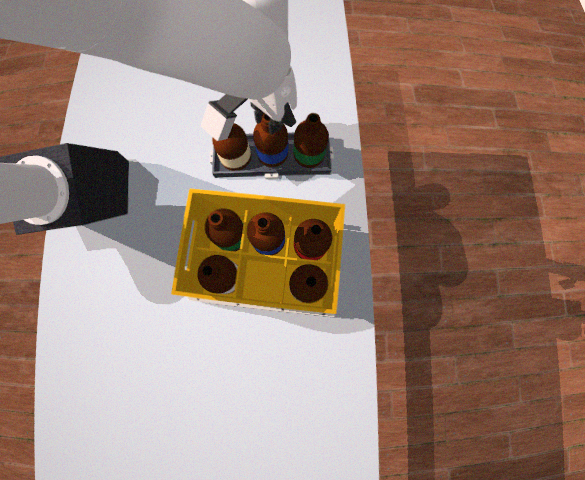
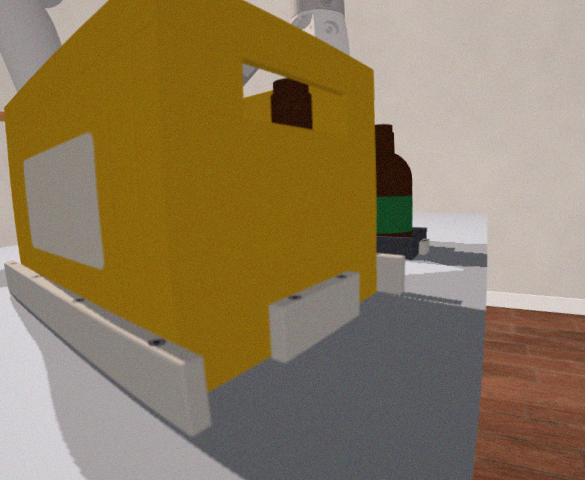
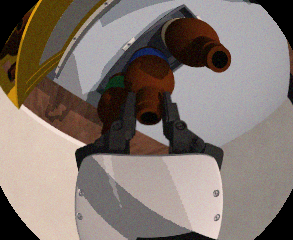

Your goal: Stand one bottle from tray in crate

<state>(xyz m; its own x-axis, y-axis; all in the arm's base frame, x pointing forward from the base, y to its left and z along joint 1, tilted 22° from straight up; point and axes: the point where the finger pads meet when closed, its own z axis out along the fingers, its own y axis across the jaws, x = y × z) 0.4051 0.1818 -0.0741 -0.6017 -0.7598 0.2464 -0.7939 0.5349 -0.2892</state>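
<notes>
My hand is 9 cm short of the green-label bottle, 8 cm above it and 1 cm to the right of it. The rest, counted from my hand: crate: 25 cm to the right, 8 cm below, 2 cm ahead; then cream-labelled bottle: 9 cm behind, 8 cm below, 2 cm to the right; then dark tray: 15 cm below.
</notes>
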